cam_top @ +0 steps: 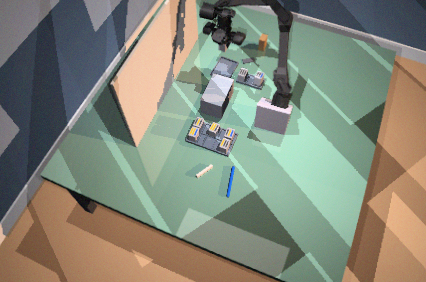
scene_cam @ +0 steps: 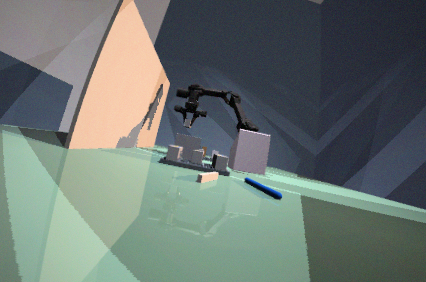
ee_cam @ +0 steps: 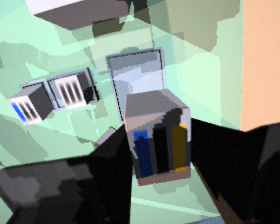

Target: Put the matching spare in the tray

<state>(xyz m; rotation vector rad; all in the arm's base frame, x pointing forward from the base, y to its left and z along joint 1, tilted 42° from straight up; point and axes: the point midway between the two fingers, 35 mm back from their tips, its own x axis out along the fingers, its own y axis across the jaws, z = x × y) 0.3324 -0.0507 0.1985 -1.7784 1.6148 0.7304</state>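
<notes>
My gripper tip is now 16 cm above the tray. From my gripper tip the other things lie so: orange block 22 cm to the right, 13 cm below, 11 cm behind; tall orange panel 21 cm to the left, 19 cm ahead, 6 cm above; grey mounted unit 20 cm to the left, 12 cm below, 6 cm behind.
</notes>
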